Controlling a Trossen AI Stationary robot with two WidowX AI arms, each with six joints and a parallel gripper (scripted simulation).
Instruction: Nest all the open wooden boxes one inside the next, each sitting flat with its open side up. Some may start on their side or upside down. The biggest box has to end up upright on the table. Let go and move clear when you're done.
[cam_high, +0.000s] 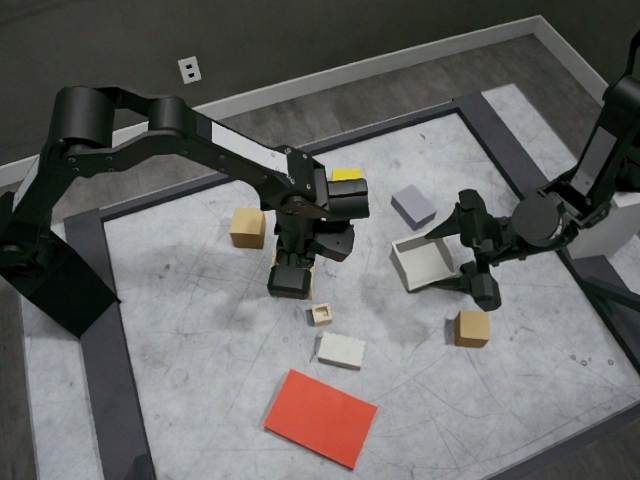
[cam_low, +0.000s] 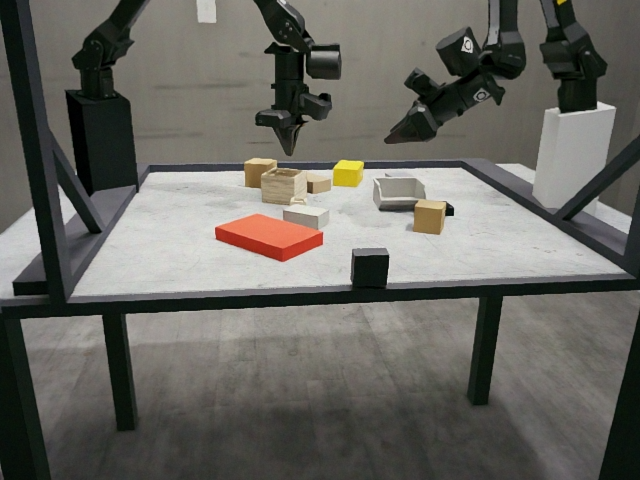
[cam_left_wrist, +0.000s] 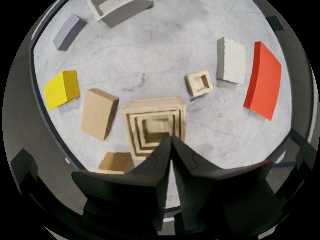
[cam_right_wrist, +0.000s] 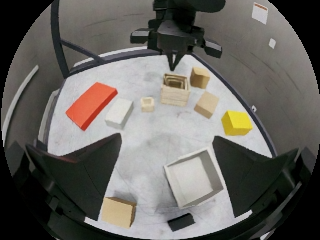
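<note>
The white block lies 13 cm behind my left hand, 5 cm to the right of it and 12 cm below it. The rest, counted from my left hand: red slab: 24 cm behind, 13 cm below; tan block: 12 cm ahead, 3 cm to the right, 12 cm below; white tray: 1 cm ahead, 23 cm to the right, 11 cm below.
Now: right hand 150 mm above the white tray and 70 mm short of it. From my right hand the other things lie so: black block: 170 mm below, 100 mm to the right, 30 mm ahead; then grey block: 200 mm ahead, 160 mm below, 20 mm to the right; then white block: 180 mm to the left, 160 mm below, 80 mm behind.
</note>
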